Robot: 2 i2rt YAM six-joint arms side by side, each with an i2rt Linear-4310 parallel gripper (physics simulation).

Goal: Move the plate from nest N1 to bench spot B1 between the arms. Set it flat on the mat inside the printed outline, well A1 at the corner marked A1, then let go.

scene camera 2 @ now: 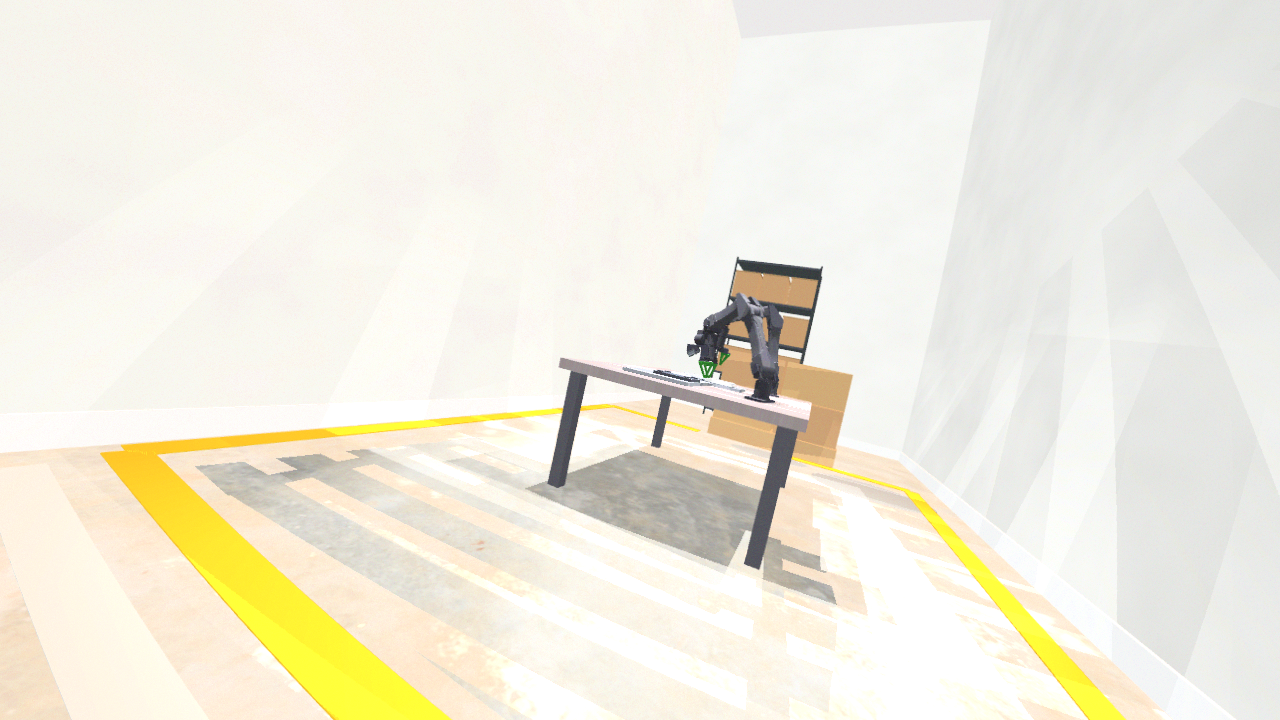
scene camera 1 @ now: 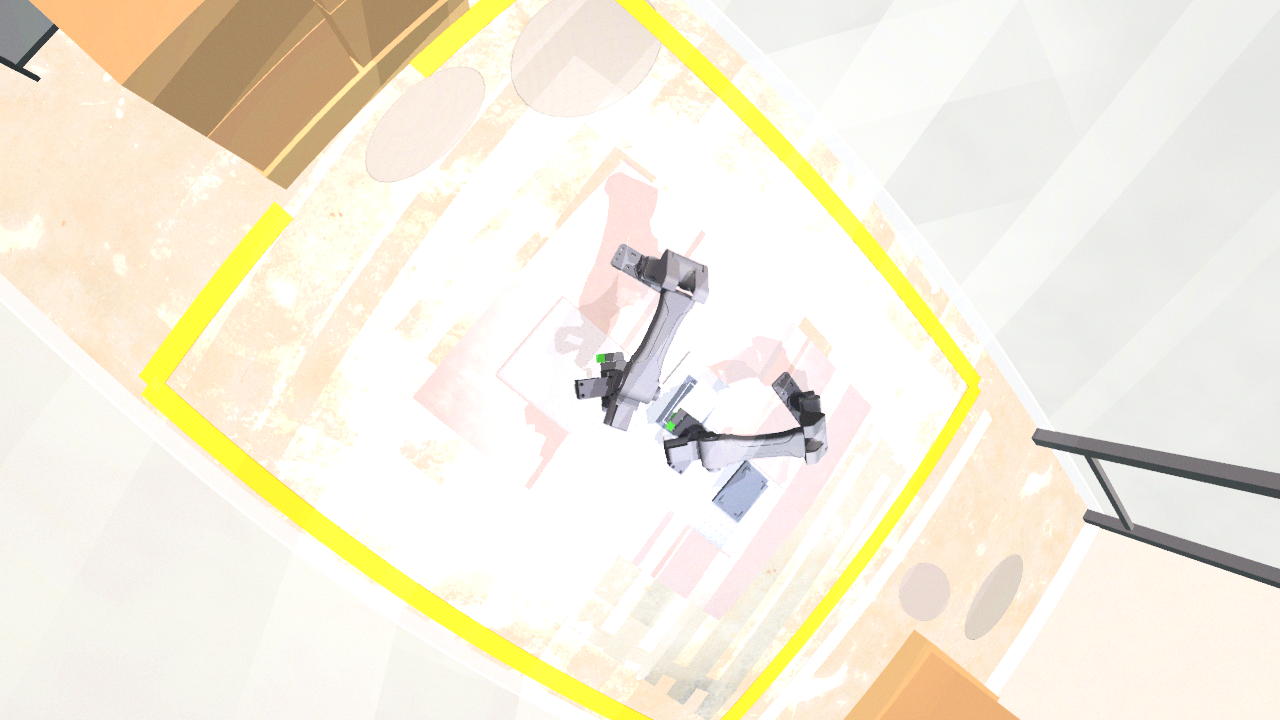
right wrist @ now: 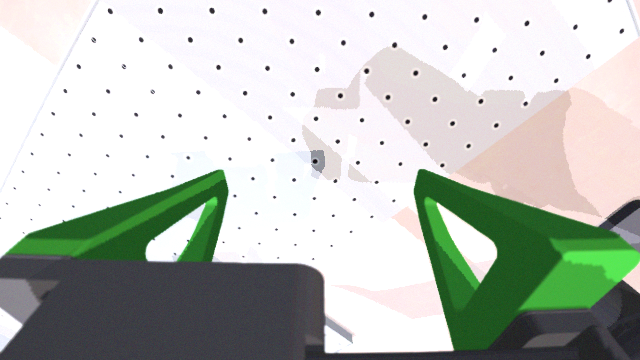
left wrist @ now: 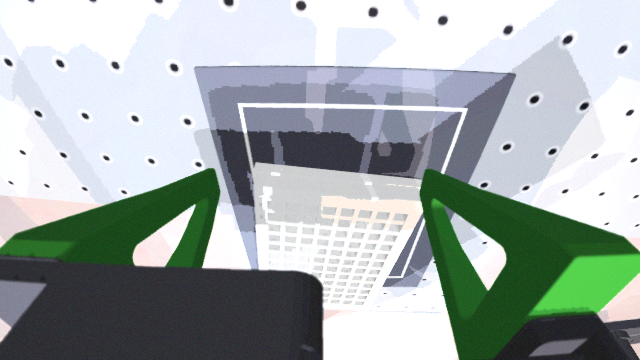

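Where they show: left gripper, fingertip midpoint: (scene camera 2: 706,378) (scene camera 1: 686,424) (left wrist: 319,180); right gripper, fingertip midpoint: (right wrist: 320,180); left arm's base, origin of the base link: (scene camera 2: 759,400) (scene camera 1: 794,400); right arm's base, origin of the base link: (scene camera 1: 645,271).
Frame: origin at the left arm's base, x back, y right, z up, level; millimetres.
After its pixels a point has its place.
The white plate (left wrist: 345,245) @(x -279, y 232, z 28 mm) with its grid of wells lies over the dark mat (left wrist: 280,80) @(x -359, y 183, z 15 mm) (scene camera 1: 677,400) @(x -294, y 276, z 15 mm) in the left wrist view. It is turned a little and covers part of the left line of the printed outline (left wrist: 350,107) @(x -354, y 213, z 15 mm); the outline's far strip is bare. Whether it lies fully flat is unclear, and the A1 mark cannot be read. My left gripper (left wrist: 319,180) @(x -321, y 207, z 26 mm) (scene camera 1: 669,426) @(x -321, y 207, z 26 mm) is open, its green fingertips apart on either side of the plate's far part in that view. My right gripper (right wrist: 320,180) @(x -421, y 480, z 98 mm) (scene camera 1: 600,358) @(x -421, y 480, z 98 mm) is open and empty above a white perforated board.
A grey nest-like base (scene camera 1: 741,490) @(x -322, y -81, z 25 mm) with corner marks stands below the left arm in scene camera 1. White perforated board (left wrist: 100,90) @(x -338, y 106, z 13 mm) surrounds the mat. The right arm's board (right wrist: 200,115) @(x -486, y 410, z 13 mm) lies at the picture's left of the mat. The table (scene camera 2: 590,365) @(x -527, y -391, z -2 mm) carries both arms, close together.
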